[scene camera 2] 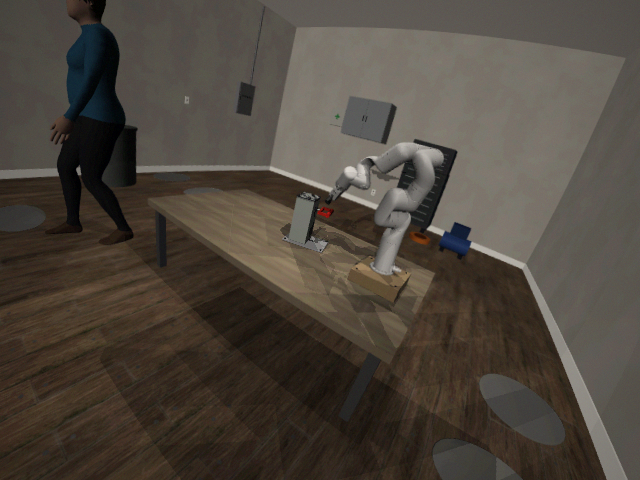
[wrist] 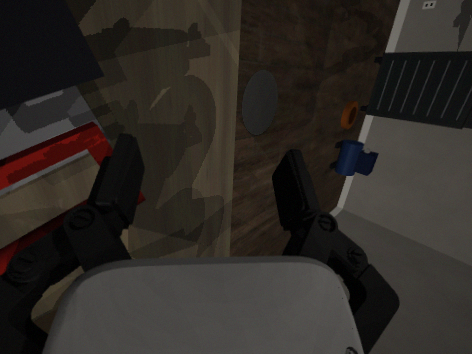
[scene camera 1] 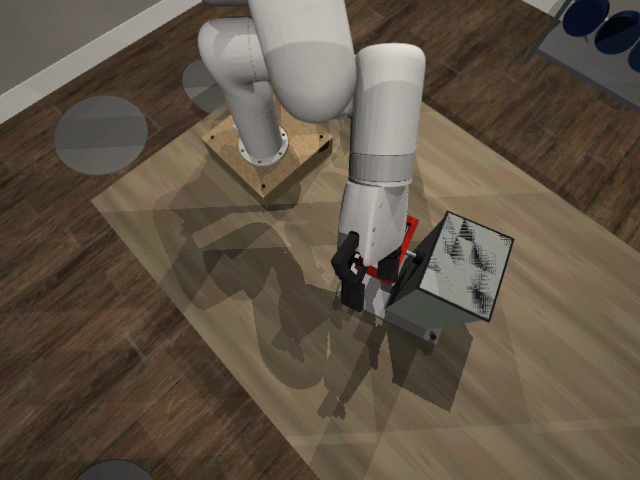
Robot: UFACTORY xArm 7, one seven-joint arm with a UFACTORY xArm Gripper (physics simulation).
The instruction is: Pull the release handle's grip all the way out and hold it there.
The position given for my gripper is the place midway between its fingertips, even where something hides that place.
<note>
In view: my gripper [scene camera 1: 370, 292] and a grey base plate [scene camera 1: 377, 292].
My gripper also shows in the wrist view [wrist: 214, 157].
</note>
